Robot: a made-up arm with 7 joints.
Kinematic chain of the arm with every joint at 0, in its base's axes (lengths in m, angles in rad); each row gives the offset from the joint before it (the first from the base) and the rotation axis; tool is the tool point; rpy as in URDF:
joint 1: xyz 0 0 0.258 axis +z
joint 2: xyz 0 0 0 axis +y
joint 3: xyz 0 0 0.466 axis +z
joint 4: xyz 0.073 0 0 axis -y
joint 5: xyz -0.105 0 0.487 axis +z
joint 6: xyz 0 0 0 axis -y
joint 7: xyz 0.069 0 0 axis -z
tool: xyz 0 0 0 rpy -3.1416 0 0
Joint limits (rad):
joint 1: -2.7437..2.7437
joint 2: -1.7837..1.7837
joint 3: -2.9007..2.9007
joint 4: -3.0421..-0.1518
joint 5: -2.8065..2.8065
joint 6: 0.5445..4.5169
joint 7: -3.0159..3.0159
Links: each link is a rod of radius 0.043 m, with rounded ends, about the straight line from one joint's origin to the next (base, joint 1, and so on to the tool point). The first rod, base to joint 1, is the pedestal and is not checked.
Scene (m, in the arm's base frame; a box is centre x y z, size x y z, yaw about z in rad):
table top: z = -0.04
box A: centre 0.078 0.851 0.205 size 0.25 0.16 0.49 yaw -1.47
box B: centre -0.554 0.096 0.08 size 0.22 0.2 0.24 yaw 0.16
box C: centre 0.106 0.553 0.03 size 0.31 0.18 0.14 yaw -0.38
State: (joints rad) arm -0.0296 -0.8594 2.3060 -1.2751 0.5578 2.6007 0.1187
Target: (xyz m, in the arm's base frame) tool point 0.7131 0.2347 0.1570
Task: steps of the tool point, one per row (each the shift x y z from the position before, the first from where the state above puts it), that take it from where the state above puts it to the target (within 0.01 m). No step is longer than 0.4 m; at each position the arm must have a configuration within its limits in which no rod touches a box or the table.
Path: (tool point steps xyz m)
1: 0.1772 0.1939 0.0949
2: 0.2283 0.1228 0.0911
3: 0.2512 0.0388 0.0862
4: 0.2435 -0.0472 0.0801
5: 0.2060 -0.1241 0.0729
6: 0.1902 0.0309 -0.2825
7: 0.1565 -0.1475 -0.2784
8: 0.0443 -0.2686 -0.2154

